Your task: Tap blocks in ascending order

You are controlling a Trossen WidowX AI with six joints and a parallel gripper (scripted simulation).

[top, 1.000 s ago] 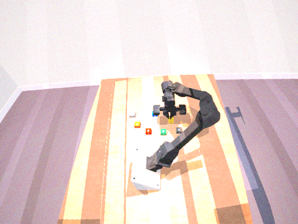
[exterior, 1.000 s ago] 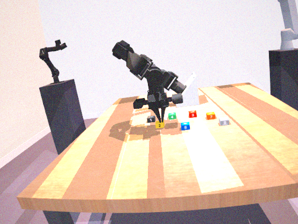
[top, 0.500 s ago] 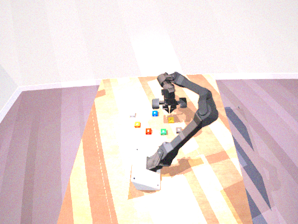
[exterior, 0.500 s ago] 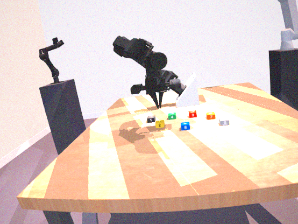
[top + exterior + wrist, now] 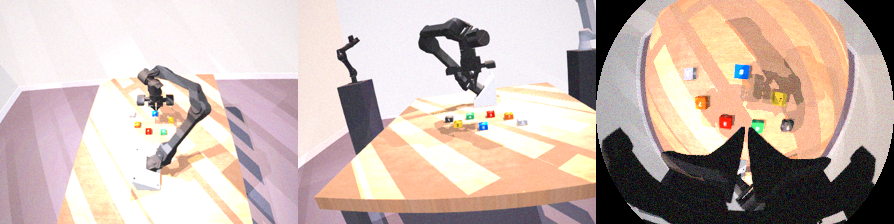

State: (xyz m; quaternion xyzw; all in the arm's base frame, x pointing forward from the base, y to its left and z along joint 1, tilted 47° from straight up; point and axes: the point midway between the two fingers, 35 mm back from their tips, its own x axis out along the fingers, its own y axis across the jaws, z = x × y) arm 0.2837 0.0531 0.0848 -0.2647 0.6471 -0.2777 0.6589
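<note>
The red block is 6 cm behind my gripper tip, 5 cm to the left of it and 12 cm below it. The rest, counted from my gripper tip: orange block 1 cm behind, 12 cm to the left, 12 cm below; then green block 6 cm behind, 3 cm to the right, 12 cm below; then blue block 8 cm ahead, 2 cm to the left, 12 cm below.
</note>
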